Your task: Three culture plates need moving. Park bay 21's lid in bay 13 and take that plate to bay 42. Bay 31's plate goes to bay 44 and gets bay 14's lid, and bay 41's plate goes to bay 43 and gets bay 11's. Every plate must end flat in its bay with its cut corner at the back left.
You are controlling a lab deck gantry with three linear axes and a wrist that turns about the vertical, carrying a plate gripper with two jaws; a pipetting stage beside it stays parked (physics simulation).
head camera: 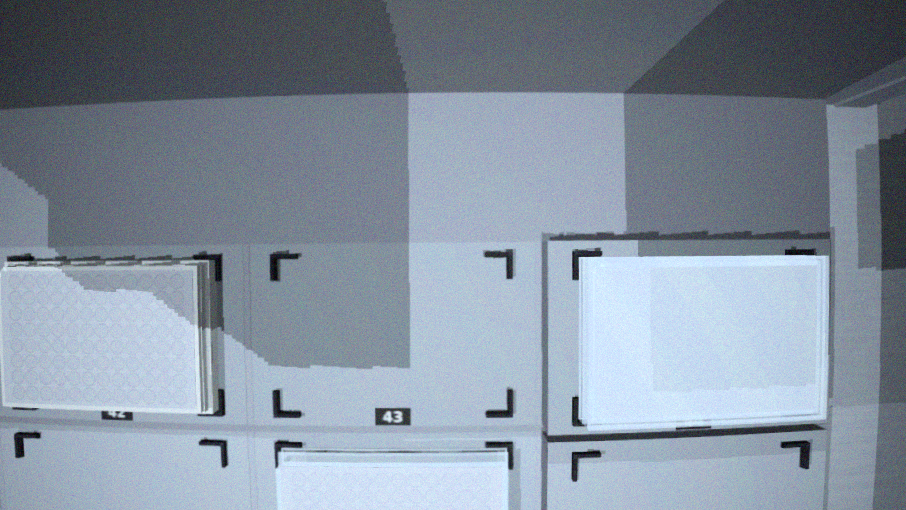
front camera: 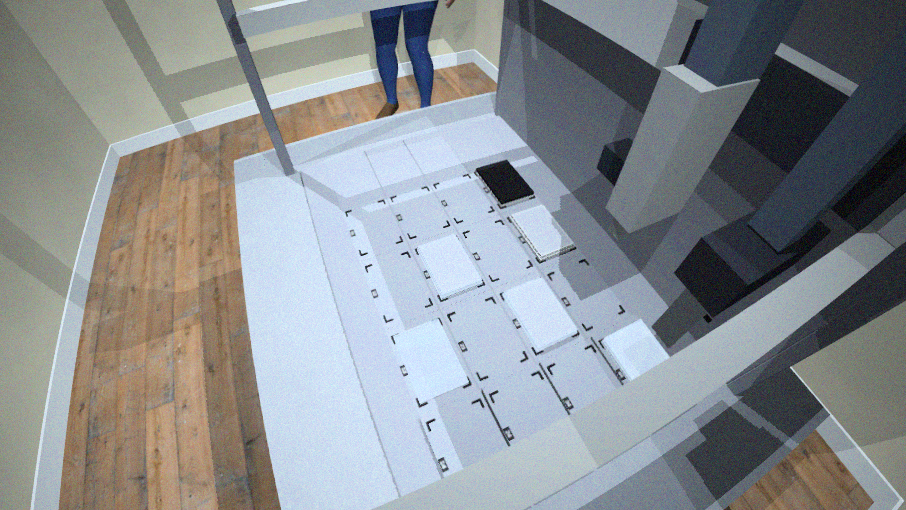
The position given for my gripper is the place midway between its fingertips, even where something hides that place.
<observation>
In view: my gripper (front camera: 682, 323), a white plate (head camera: 139, 336), a white plate (front camera: 542, 318), a white plate (front camera: 448, 265), a black lid (front camera: 506, 184), a bay 43 (head camera: 348, 327), a bay 11 (front camera: 376, 229), a bay 12 (front camera: 403, 294), a bay 14 (front camera: 463, 433) and a bay 21 (front camera: 423, 216).
The head camera view misses the black lid: it is out of frame.
</observation>
